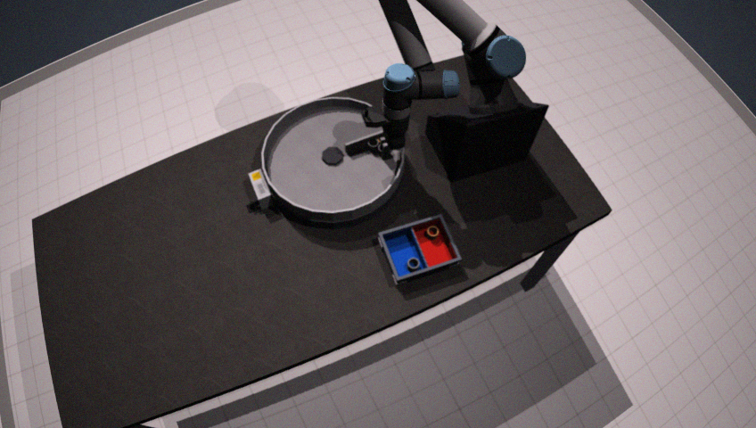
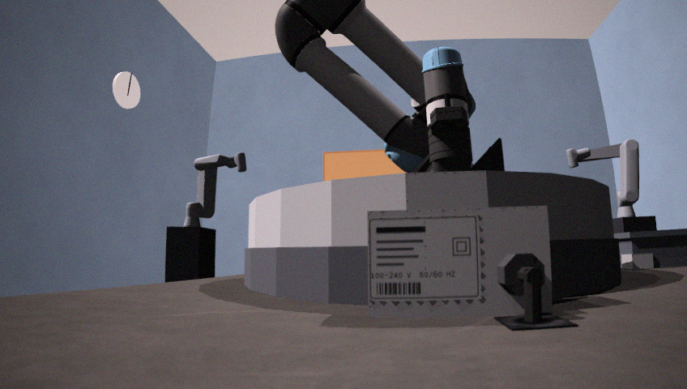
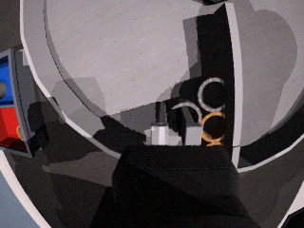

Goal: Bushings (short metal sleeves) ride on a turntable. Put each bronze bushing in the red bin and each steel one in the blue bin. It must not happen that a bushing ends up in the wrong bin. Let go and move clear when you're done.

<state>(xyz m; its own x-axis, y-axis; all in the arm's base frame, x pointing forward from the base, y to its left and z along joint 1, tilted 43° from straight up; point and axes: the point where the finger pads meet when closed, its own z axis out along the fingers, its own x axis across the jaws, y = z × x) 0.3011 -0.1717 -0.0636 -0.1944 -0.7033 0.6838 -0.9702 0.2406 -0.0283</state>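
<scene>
The red bin is 300 mm to the left of my hand, 60 mm ahead of it and 50 mm below it. The rest, counted from my hand: grey turntable: 140 mm ahead, 70 mm to the right, 20 mm below.
</scene>
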